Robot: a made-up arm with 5 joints.
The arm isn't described. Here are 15 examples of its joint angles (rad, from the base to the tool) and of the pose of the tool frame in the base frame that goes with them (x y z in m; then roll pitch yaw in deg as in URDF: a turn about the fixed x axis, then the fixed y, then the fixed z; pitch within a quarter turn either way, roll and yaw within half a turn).
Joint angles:
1: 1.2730 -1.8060 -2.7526 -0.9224 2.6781
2: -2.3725 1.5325 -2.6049 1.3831 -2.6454
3: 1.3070 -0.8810 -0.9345 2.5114 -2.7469
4: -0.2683 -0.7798 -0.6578 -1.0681 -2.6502
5: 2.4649 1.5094 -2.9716 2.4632 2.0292
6: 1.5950 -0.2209 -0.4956 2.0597 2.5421
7: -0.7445 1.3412 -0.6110 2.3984 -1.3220
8: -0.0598 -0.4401 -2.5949 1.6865 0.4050
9: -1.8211 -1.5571 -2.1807 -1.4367 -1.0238
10: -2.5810 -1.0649 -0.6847 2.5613 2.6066
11: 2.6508 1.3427 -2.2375 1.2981 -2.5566
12: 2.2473 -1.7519 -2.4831 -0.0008 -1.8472
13: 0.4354 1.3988 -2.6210 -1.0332 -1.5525
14: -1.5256 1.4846 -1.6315 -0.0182 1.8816
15: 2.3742 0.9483 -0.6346 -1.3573 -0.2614
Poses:
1: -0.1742 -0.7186 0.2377 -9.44 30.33 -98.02
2: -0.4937 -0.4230 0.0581 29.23 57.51 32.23
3: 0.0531 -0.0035 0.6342 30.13 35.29 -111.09
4: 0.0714 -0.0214 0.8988 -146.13 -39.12 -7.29
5: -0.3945 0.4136 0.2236 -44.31 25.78 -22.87
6: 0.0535 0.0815 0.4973 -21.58 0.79 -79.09
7: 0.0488 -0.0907 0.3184 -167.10 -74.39 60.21
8: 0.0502 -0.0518 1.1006 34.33 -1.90 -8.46
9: 0.1218 0.7236 0.5509 124.84 32.63 59.33
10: 0.1019 0.1101 0.5866 -12.92 30.28 42.23
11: -0.5326 0.3713 0.0823 34.22 52.70 -40.63
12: 0.6209 -0.6193 0.4797 94.22 -31.51 -68.34
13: 0.6944 0.2666 0.4961 -89.37 -36.78 44.36
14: 0.0097 -0.4933 -0.0645 50.95 73.98 -157.12
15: -0.2315 0.3974 0.2657 -1.35 15.49 141.20
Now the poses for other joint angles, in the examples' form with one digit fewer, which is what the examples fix.
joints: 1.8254 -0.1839 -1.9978 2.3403 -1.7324
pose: 0.016 0.313 0.829 42.9 70.4 -126.1
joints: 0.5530 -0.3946 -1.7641 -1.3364 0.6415
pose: 0.081 -0.024 1.098 -144.9 -55.7 -133.5
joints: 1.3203 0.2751 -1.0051 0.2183 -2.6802
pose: 0.192 0.533 0.476 -121.9 74.0 97.2
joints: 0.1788 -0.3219 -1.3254 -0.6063 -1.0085
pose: 0.301 -0.002 1.014 -59.2 -44.9 29.6
